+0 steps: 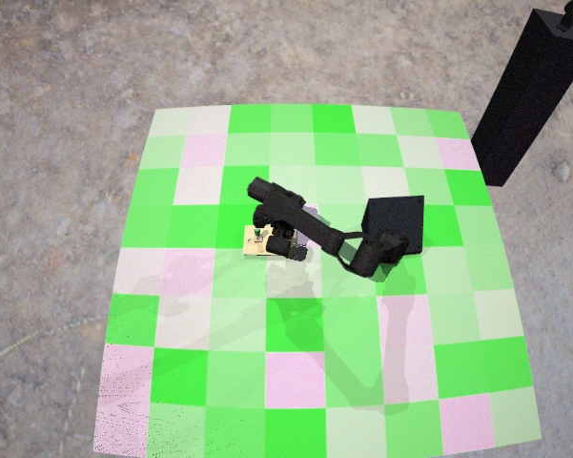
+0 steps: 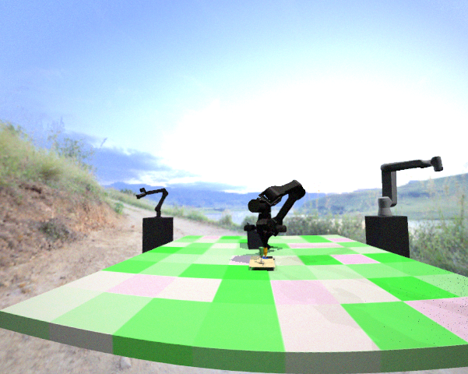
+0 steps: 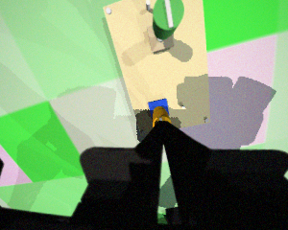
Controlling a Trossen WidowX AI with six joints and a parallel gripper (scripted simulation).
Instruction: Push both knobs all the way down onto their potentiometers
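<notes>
Right now my gripper tip is 1 cm above the orange knob. From my gripper tip the other things lie so: green knob (8 cm ahead, 2 cm to the right).
</notes>
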